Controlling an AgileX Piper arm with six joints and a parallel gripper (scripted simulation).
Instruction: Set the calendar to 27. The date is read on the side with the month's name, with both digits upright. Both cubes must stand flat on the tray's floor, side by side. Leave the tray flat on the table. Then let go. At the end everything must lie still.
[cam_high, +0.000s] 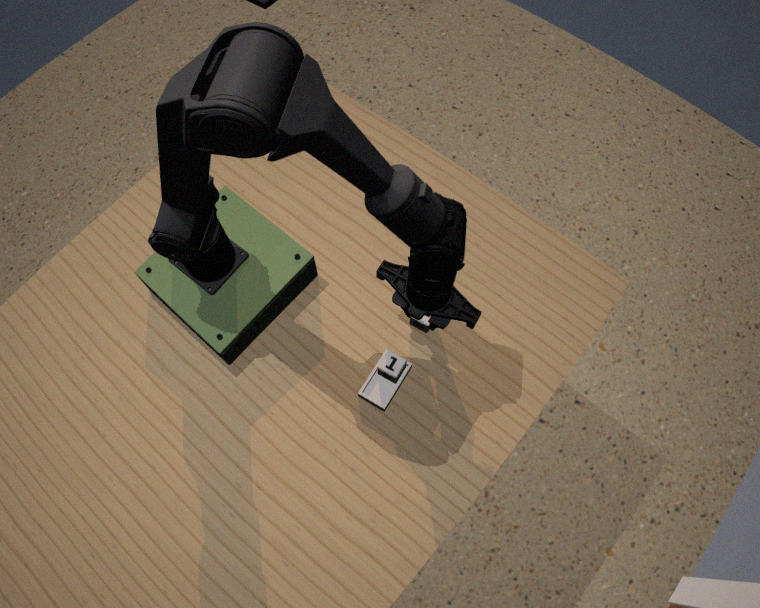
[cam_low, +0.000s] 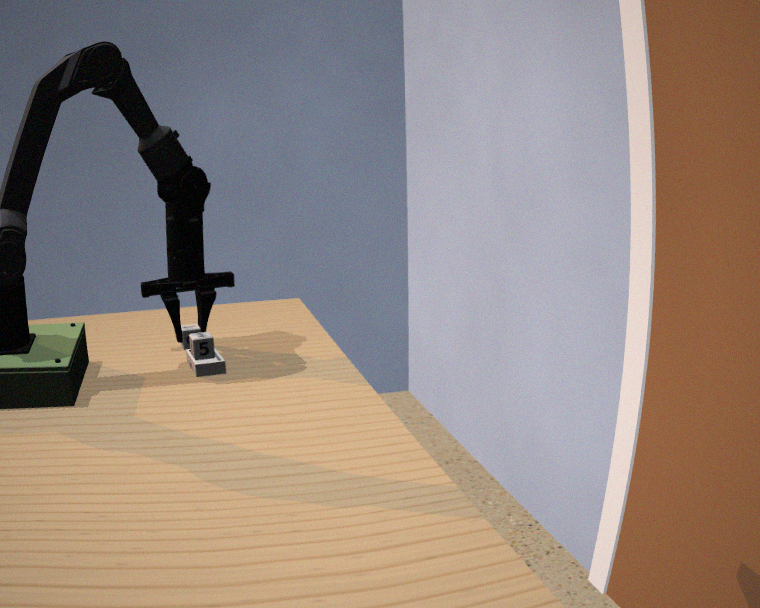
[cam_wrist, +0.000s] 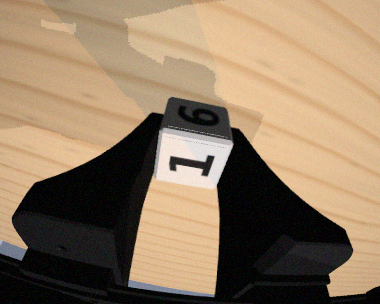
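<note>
Right now the white tray is 110 mm to the right of my hand, 10 mm below it and 10 mm ahead of it.
</note>
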